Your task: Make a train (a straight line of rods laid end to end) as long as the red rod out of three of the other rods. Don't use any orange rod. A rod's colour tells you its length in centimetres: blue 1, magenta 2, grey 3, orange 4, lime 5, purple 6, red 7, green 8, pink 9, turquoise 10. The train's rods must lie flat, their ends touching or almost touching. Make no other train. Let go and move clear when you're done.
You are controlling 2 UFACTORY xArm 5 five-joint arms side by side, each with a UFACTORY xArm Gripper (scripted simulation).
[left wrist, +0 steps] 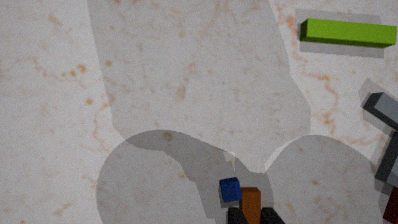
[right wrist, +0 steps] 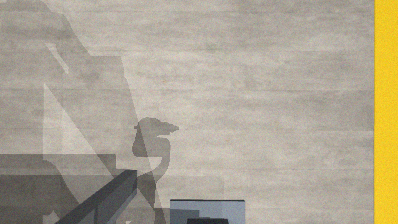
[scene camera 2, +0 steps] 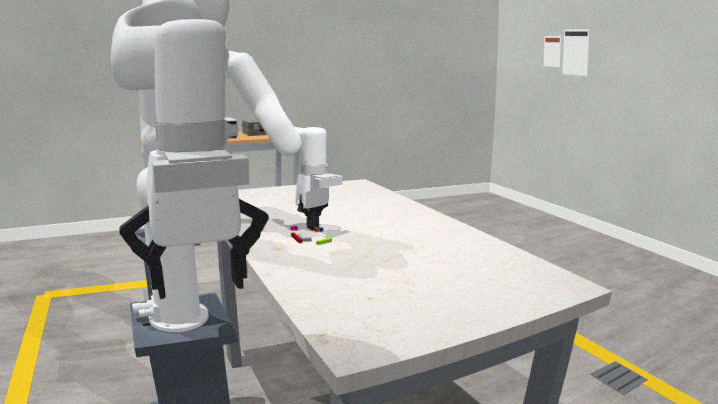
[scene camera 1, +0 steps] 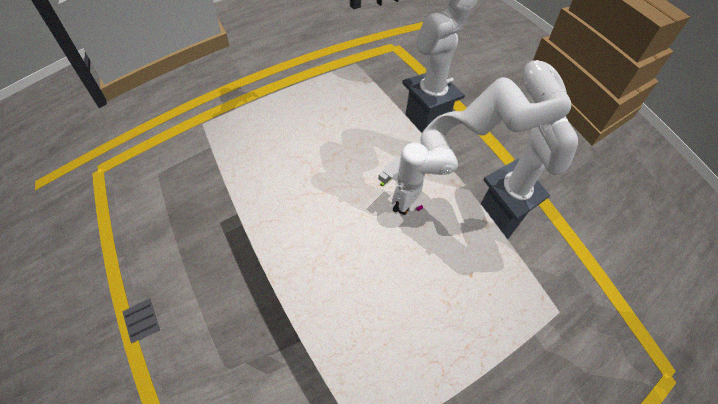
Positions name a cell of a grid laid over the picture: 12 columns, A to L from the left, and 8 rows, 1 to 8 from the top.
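The robot's left gripper (scene camera 2: F5) shares the scene with its right gripper (scene camera 2: D6). There is a lime rod (left wrist: J2) as well, though in the right wrist view the rod is out of frame.
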